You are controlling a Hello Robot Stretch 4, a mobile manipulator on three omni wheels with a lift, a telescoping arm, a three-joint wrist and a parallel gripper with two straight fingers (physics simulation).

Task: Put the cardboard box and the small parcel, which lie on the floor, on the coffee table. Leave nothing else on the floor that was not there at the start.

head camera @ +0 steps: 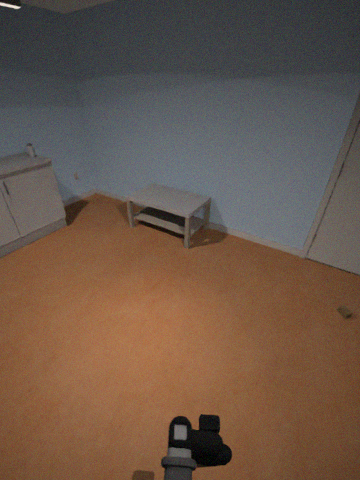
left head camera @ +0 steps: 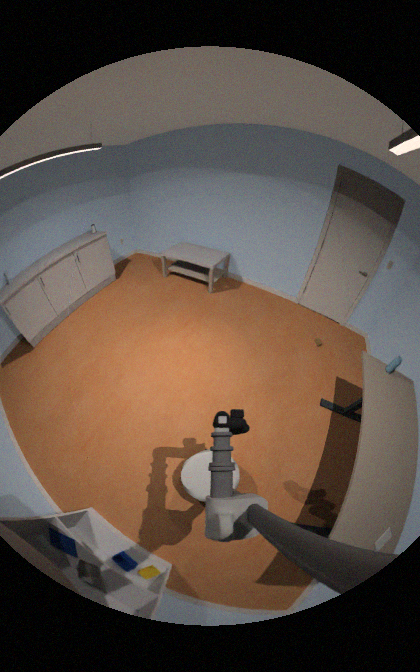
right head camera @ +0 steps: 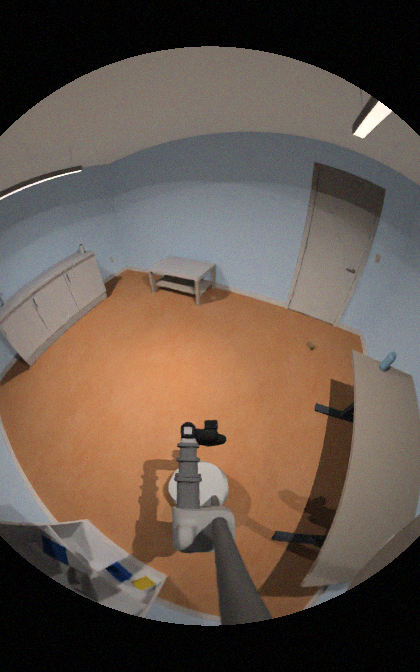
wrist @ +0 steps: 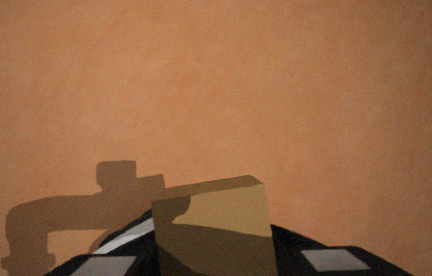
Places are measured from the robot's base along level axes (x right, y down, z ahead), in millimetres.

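Where they show: gripper, fingertip midpoint: (wrist: pixel 217 244); robot's base at its link origin: (right head camera: pixel 199 486).
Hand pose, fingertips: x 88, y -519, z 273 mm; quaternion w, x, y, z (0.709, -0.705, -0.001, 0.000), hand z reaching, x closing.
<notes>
Things, the pixels of their top centre, and the offset from my fingertips. Level surfaces: height alone.
- cardboard box at its top centre: (wrist: pixel 215 244) dx -1, dy -34, dz +12 mm
- small parcel at its top centre: (head camera: pixel 345 310) (right head camera: pixel 310 343) dx +1274, dy +496, dz +1103 mm
- coffee table at its surface level: dy +96 mm
- desk at its surface level: dy -174 mm
- blue object at its top centre: (right head camera: pixel 393 353) dx +1319, dy -339, dz +253 mm
My gripper (head camera: pixel 205 445) (left head camera: pixel 237 422) (right head camera: pixel 210 435) (wrist: pixel 217 244) points down above the floor. It is shut on a tan box, which looks like the cardboard box (wrist: pixel 225 210), with a black finger on each side. In the head views the held box is hidden below the wrist. A small brown thing, which looks like the small parcel (head camera: pixel 344 312) (left head camera: pixel 318 342) (right head camera: pixel 310 345), lies on the floor in front of the door. The coffee table (head camera: pixel 170 197) (left head camera: pixel 196 253) (right head camera: pixel 182 267) stands by the far wall, left of the door, with a lower shelf.
A white cabinet (head camera: pixel 37 200) (left head camera: pixel 65 285) (right head camera: pixel 57 300) stands at the left wall. A desk (left head camera: pixel 390 450) (right head camera: pixel 385 450) with dark feet stands at the right, a blue object (left head camera: pixel 393 364) (right head camera: pixel 387 361) on it. A white shelf unit with blue and yellow bins is at the lower left.
</notes>
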